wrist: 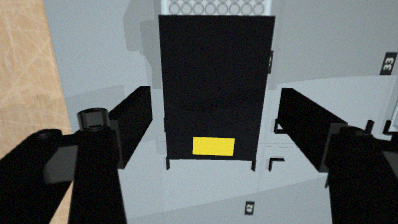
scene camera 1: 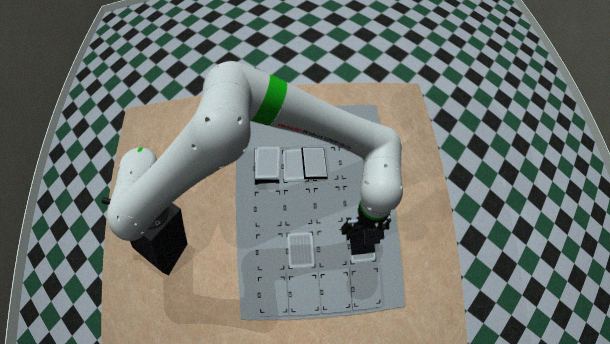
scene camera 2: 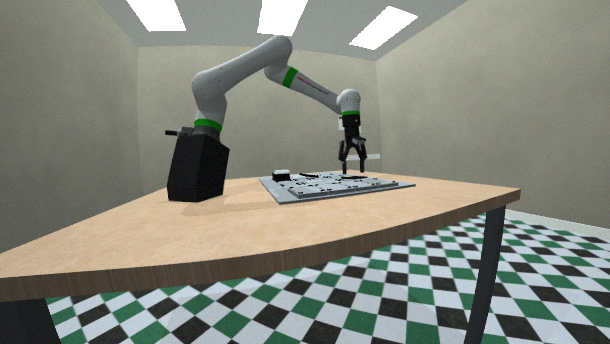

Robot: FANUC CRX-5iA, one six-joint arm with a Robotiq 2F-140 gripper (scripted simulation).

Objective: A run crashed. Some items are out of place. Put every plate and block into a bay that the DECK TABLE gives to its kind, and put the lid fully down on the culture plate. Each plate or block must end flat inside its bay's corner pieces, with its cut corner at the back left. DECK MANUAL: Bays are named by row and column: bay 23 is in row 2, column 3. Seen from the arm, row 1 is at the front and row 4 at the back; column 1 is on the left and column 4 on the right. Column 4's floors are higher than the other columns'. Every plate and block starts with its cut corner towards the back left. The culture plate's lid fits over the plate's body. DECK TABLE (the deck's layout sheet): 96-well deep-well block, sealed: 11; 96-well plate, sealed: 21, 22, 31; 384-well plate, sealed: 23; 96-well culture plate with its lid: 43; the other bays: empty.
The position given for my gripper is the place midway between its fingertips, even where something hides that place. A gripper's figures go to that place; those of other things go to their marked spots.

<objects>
My gripper (wrist: 215, 104): 16 cm from the lens. A black plate lid (wrist: 214, 67) is 17 cm from the lens.
</objects>
